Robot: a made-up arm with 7 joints. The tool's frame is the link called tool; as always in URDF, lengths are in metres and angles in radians. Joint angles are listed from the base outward. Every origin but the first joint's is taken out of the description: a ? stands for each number. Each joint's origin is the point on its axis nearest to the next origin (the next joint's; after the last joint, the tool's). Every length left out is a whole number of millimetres.
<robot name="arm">
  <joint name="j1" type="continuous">
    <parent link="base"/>
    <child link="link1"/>
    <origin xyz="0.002 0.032 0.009" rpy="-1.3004 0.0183 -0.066"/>
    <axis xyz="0 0 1"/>
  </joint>
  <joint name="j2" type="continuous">
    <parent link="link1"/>
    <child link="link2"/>
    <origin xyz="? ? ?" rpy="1.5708 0 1.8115"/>
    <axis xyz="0 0 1"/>
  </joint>
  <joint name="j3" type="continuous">
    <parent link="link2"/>
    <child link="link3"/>
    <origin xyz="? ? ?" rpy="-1.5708 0 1.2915"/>
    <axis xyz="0 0 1"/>
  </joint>
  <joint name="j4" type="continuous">
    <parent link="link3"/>
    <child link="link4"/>
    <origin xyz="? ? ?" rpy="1.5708 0 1.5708"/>
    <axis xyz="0 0 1"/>
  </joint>
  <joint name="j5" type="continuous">
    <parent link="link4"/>
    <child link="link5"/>
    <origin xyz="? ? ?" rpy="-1.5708 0 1.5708"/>
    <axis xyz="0 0 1"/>
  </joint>
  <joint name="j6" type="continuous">
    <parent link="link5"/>
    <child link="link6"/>
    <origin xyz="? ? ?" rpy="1.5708 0 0"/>
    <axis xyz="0 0 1"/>
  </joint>
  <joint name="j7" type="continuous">
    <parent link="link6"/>
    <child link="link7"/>
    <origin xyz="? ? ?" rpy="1.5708 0 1.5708"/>
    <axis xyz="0 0 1"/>
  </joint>
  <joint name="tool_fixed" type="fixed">
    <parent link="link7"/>
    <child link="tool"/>
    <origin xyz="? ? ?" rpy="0 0 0"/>
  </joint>
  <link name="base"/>
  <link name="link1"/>
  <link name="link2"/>
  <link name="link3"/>
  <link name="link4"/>
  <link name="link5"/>
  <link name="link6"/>
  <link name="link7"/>
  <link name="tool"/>
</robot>
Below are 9 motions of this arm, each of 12 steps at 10 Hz.
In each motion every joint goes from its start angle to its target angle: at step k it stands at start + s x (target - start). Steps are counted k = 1, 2, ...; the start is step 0. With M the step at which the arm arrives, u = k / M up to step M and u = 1 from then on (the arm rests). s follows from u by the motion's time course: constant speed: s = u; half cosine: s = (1 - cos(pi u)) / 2; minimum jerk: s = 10 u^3 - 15 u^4 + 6 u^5.
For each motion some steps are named. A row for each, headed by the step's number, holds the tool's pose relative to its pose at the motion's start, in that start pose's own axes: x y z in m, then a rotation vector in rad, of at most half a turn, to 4 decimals.
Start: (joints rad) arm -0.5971 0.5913 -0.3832 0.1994 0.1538 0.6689 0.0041
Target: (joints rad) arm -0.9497 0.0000 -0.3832 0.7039 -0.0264 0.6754 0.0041
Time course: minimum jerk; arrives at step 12
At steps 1, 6, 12:
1: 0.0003 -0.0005 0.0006 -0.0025 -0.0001 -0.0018
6: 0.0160 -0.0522 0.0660 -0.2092 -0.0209 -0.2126
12: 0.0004 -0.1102 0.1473 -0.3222 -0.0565 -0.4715

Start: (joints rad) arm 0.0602 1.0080 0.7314 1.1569 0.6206 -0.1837 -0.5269
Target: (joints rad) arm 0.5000 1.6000 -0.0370 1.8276 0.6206 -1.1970 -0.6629
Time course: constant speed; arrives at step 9
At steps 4, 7, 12:
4: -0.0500 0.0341 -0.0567 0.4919 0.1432 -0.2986
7: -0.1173 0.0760 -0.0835 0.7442 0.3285 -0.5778
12: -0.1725 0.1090 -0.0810 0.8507 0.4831 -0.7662

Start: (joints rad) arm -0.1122 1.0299 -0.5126 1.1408 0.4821 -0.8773 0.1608
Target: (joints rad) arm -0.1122 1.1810 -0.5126 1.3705 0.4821 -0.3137 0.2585
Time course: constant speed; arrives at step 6
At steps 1, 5, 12:
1: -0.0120 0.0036 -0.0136 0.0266 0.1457 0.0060
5: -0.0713 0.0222 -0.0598 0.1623 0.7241 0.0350
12: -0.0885 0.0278 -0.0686 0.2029 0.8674 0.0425

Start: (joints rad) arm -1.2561 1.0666 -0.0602 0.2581 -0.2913 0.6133 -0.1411
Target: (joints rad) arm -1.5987 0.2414 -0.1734 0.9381 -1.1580 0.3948 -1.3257
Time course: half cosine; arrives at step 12
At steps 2, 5, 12:
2: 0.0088 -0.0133 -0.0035 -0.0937 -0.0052 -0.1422
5: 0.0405 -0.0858 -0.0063 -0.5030 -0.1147 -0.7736
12: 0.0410 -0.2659 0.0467 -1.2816 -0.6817 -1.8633

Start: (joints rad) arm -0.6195 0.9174 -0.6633 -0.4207 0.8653 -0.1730 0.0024
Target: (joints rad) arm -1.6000 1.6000 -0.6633 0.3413 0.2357 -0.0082 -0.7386
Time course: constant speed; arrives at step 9
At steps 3, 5, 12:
3: -0.0153 0.0534 -0.1025 0.1238 0.3005 -0.3199
5: -0.0448 0.1195 -0.1591 0.1384 0.5781 -0.4281
12: -0.1635 0.2805 -0.1969 -0.0679 1.1330 -0.3294

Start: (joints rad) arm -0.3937 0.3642 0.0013 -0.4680 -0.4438 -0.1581 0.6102
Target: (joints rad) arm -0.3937 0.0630 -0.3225 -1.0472 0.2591 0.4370 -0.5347
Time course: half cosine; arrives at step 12
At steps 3, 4, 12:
3: -0.0112 -0.0187 0.0069 0.0382 -0.0043 -0.2231
4: -0.0190 -0.0305 0.0131 0.0653 -0.0093 -0.3717
12: -0.0660 -0.0776 0.0809 0.2555 -0.0277 -1.1897

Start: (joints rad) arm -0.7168 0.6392 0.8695 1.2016 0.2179 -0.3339 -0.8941
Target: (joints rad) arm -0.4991 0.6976 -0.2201 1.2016 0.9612 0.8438 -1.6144
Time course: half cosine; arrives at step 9
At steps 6, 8, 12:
6: -0.0241 -0.0270 -0.0621 -0.0866 1.6638 -0.5196
8: -0.0397 -0.0325 -0.0714 -0.1106 2.0890 -0.3600
12: -0.0418 -0.0334 -0.0724 -0.1100 2.1400 -0.3268

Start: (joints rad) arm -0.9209 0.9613 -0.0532 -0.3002 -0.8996 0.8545 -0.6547
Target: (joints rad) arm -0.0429 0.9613 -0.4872 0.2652 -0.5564 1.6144 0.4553
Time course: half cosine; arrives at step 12
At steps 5, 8, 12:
5: -0.0049 -0.0028 -0.1564 -0.4431 0.7398 0.4589
8: -0.0647 -0.0784 -0.2918 -0.5029 1.7175 0.6986
12: -0.1258 -0.1547 -0.3426 -0.2589 2.3897 0.6189

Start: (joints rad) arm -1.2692 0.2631 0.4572 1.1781 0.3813 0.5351 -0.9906
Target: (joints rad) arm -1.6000 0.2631 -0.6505 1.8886 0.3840 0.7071 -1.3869
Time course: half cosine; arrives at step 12
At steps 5, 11, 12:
5: 0.0234 -0.0214 0.0024 0.0827 0.4415 -0.0848
11: -0.0254 -0.0153 0.0139 -0.0216 1.0328 0.1782
12: -0.0282 -0.0150 0.0151 -0.0285 1.0437 0.1919

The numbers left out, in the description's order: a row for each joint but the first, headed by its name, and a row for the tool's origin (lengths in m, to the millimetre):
j2: -0.003 0.012 0
j3: 0.203 -0.053 0
j4: 0.002 -0.024 0
j5: -0.178 -0.012 0
j6: 0 0 0
j7: 0 0.042 0
tool: 0 0 0

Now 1 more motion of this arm.
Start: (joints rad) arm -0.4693 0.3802 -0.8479 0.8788 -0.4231 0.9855 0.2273
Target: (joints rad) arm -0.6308 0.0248 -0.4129 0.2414 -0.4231 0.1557 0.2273
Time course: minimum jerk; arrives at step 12
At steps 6, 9, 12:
6: -0.1176 -0.0102 0.0990 -0.2802 -0.8724 -0.2192
9: -0.2269 0.0120 0.1258 -0.5828 -1.5311 -0.3580
12: -0.2536 0.0211 0.1245 -0.6746 -1.6963 -0.3872

